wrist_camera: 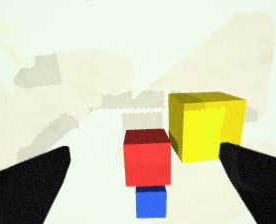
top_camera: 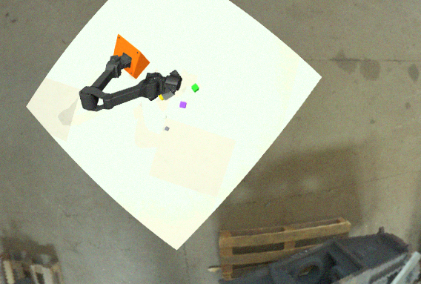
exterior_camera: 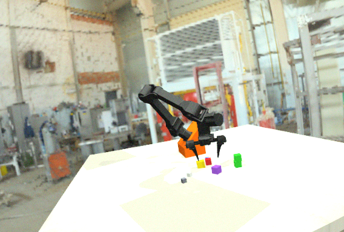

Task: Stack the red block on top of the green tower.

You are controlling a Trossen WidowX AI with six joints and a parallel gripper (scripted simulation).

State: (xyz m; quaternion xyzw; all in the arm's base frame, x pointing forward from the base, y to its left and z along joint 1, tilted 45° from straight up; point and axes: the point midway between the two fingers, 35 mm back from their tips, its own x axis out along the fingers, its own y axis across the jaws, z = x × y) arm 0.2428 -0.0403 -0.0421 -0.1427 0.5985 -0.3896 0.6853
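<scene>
The red block lies 1 cm below my gripper tip and 1 cm behind it. Also, from my gripper tip: yellow block (4 cm to the right, 2 cm below); small blue block (4 cm behind, 2 cm below, 1 cm to the left); purple block (12 cm ahead, 2 cm to the right, 1 cm below).
</scene>
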